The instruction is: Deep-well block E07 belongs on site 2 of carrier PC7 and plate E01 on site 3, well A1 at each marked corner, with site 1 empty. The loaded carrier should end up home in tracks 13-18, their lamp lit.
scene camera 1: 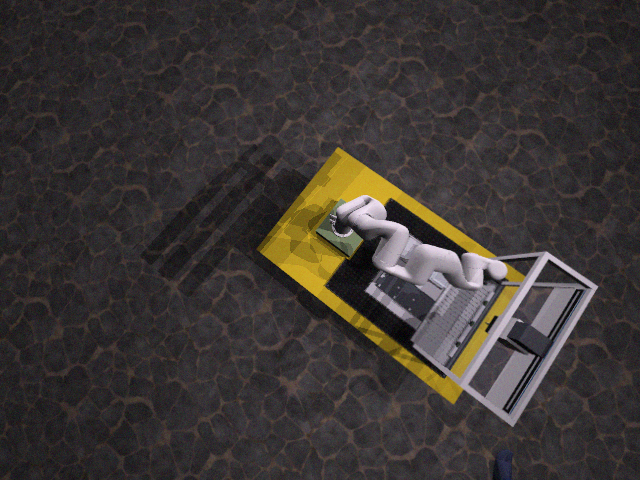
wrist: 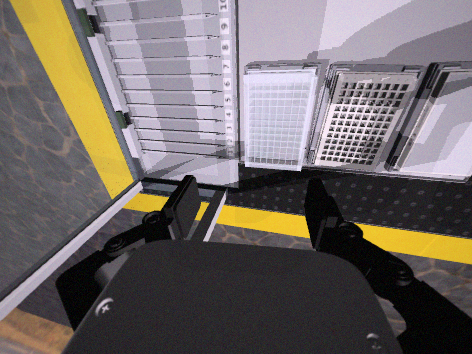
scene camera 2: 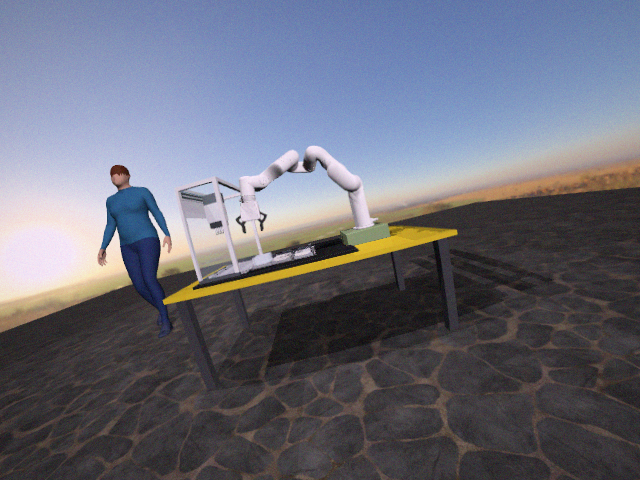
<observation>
My gripper [wrist: 250, 191] is open, with nothing in its grasp. Also in view: a clear well plate [wrist: 277, 103].
</observation>
